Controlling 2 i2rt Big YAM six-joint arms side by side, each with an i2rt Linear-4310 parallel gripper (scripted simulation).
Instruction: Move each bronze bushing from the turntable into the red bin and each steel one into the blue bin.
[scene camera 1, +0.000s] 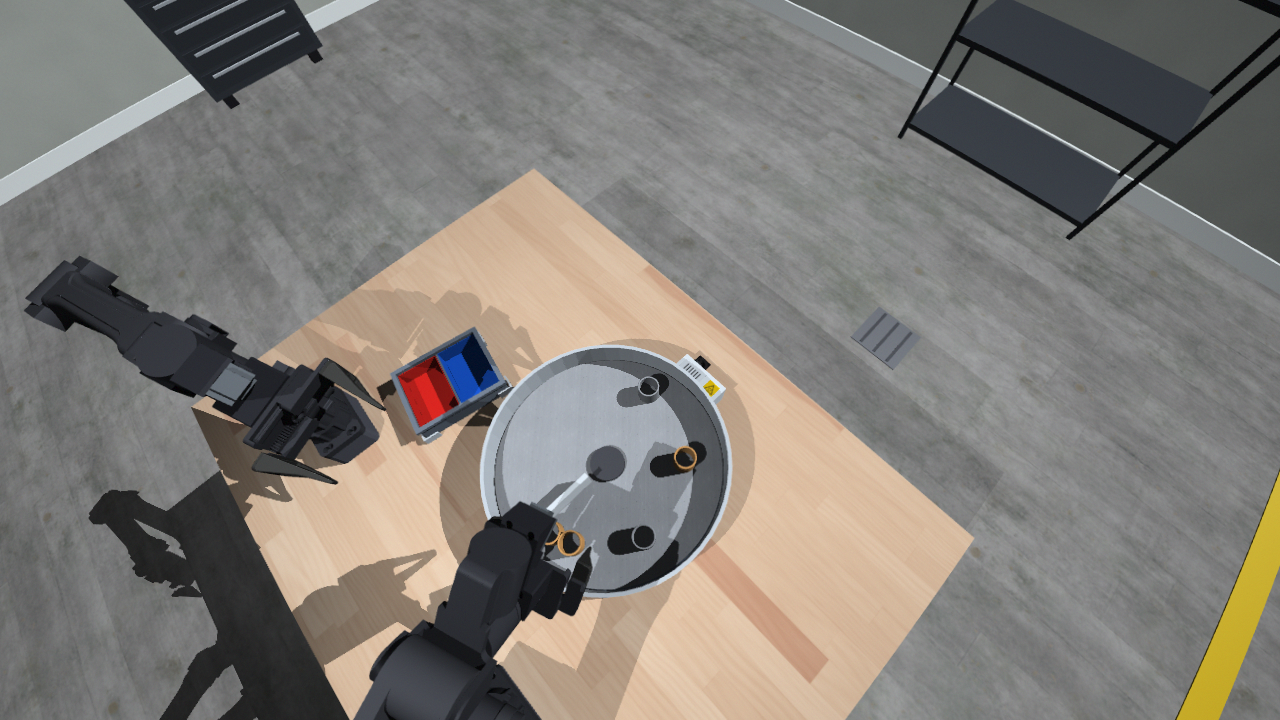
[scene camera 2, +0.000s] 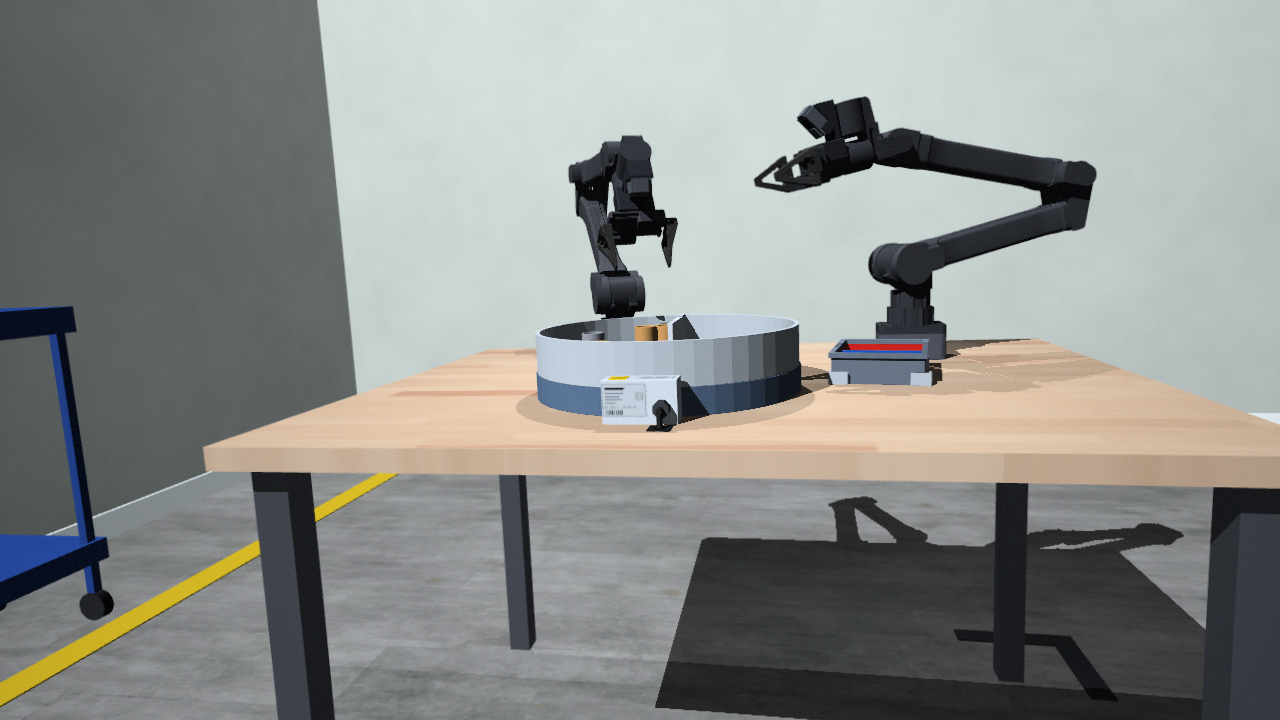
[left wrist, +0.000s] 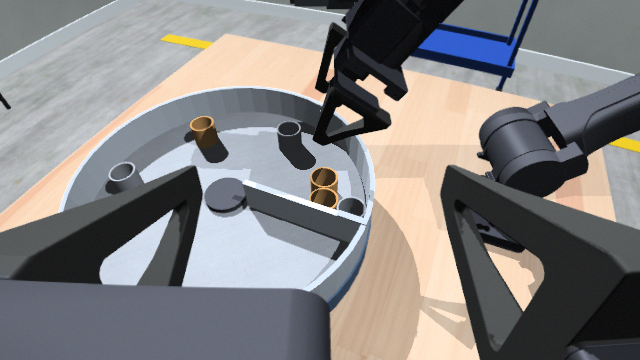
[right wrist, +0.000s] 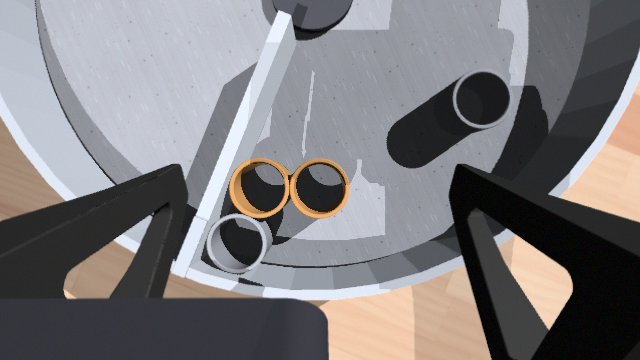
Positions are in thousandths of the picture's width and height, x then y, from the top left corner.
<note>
In view: my left gripper (scene camera 1: 282, 619), my right gripper (scene camera 2: 503, 372), a red bin (scene camera 1: 332, 537), a blue bin (scene camera 1: 367, 516), a steel bushing (right wrist: 346, 710), a bronze bushing (right wrist: 371, 529), a bronze bushing (right wrist: 468, 568), a steel bushing (right wrist: 774, 260), a steel bushing (left wrist: 195, 490) and a grey tray (scene camera 2: 675, 512).
The grey tray shows as well in scene camera 1 (scene camera 1: 346, 587). My left gripper also shows in scene camera 2 (scene camera 2: 597, 251) and in the left wrist view (left wrist: 502, 499). My right gripper is seen too in scene camera 1 (scene camera 1: 436, 742), in the left wrist view (left wrist: 498, 318) and in the right wrist view (right wrist: 498, 499). The left wrist view does not show the red bin: it is out of frame. The right wrist view misses the red bin: it is out of frame.
</note>
